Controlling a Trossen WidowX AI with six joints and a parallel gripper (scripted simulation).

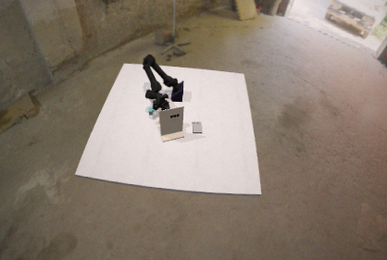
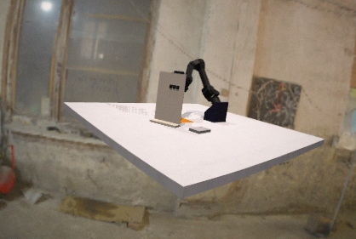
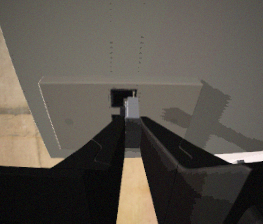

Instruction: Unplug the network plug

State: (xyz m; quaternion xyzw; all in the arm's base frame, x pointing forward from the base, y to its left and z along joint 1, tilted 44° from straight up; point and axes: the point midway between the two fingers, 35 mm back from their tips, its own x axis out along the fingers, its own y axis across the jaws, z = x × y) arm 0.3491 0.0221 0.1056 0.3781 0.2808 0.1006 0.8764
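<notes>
My gripper tip is now 210 mm above the orange square, 120 mm past it and 40 mm to the left of it. Also, from my gripper tip: grey panel: 80 mm below, 40 mm ahead, 30 mm to the left; flat grey plate: 210 mm to the left, 200 mm below, 40 mm behind; network plug: right at my gripper tip.
</notes>
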